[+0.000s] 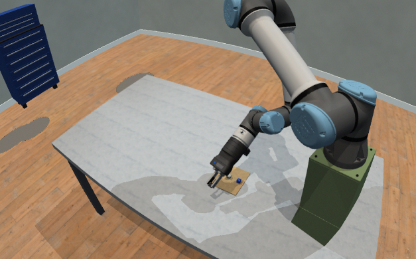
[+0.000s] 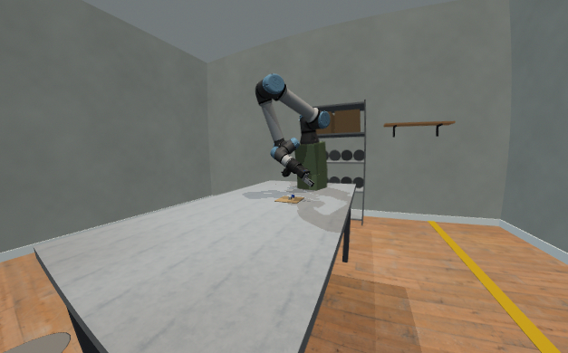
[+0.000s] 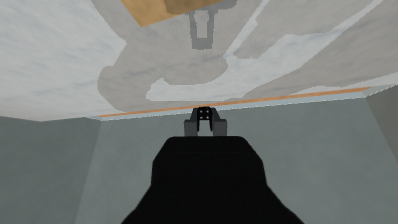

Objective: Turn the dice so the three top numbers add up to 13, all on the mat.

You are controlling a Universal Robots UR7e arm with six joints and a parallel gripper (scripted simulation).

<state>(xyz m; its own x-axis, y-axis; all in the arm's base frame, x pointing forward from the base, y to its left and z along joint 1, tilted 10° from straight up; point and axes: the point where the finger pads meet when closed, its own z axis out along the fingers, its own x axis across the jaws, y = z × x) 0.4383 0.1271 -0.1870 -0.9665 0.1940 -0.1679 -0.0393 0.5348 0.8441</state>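
Right now the white die is 130 mm to the right of my hand and 100 mm below it. Round my hand: blue die (50 mm behind, 130 mm to the right, 100 mm below); then tan mat (130 mm to the right, 110 mm below); then black die (10 mm to the left, 10 mm below).
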